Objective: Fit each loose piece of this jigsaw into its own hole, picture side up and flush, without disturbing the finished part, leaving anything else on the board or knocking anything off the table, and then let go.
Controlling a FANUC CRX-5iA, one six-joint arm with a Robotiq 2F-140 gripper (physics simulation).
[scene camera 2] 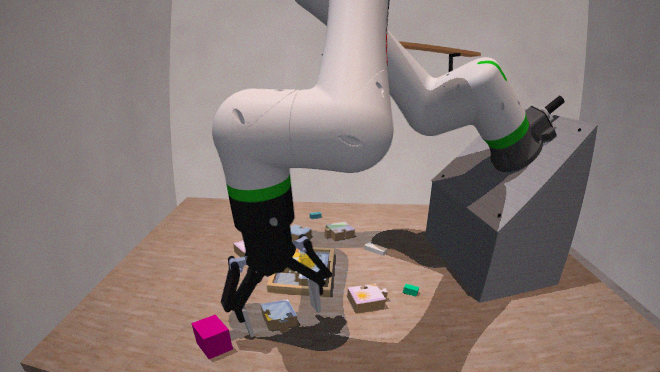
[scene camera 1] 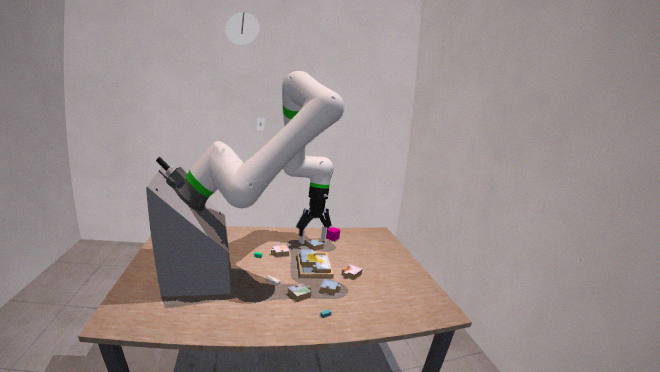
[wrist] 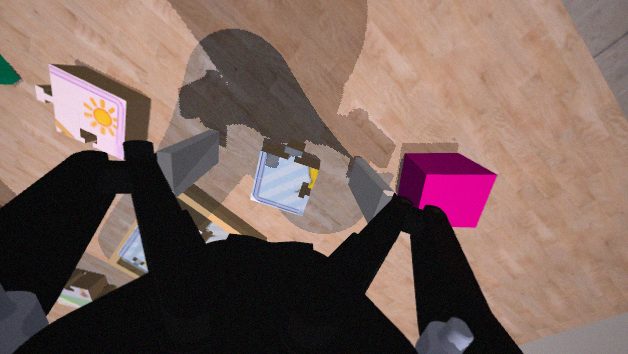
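Note:
My gripper [scene camera 1: 313, 237] [scene camera 2: 283, 321] [wrist: 288, 159] is open and empty, pointing down, with its fingers on either side of a blue striped piece [scene camera 1: 315, 244] [scene camera 2: 280, 311] [wrist: 281, 181] with a yellow corner, picture side up on the table. A pink sun piece [scene camera 1: 280, 250] [scene camera 2: 366, 295] [wrist: 90, 110] lies picture up outside one finger. The wooden-rimmed board [scene camera 1: 316, 275] [scene camera 2: 295, 289] holds joined blue and yellow pieces and bare recesses. Beyond it lie a pink-orange piece [scene camera 1: 352, 271], a pale blue piece [scene camera 1: 330, 286] and a green-and-pink piece [scene camera 1: 299, 291] [scene camera 2: 340, 229].
A magenta cube [scene camera 1: 333, 234] [scene camera 2: 212, 336] [wrist: 457, 197] stands close outside the other finger. A green block [scene camera 1: 258, 255] [scene camera 2: 411, 289] lies beyond the sun piece. A teal block [scene camera 1: 326, 313] [scene camera 2: 315, 215] and a white piece [scene camera 1: 272, 280] [scene camera 2: 375, 248] lie farther off, near the grey arm base [scene camera 1: 192, 260].

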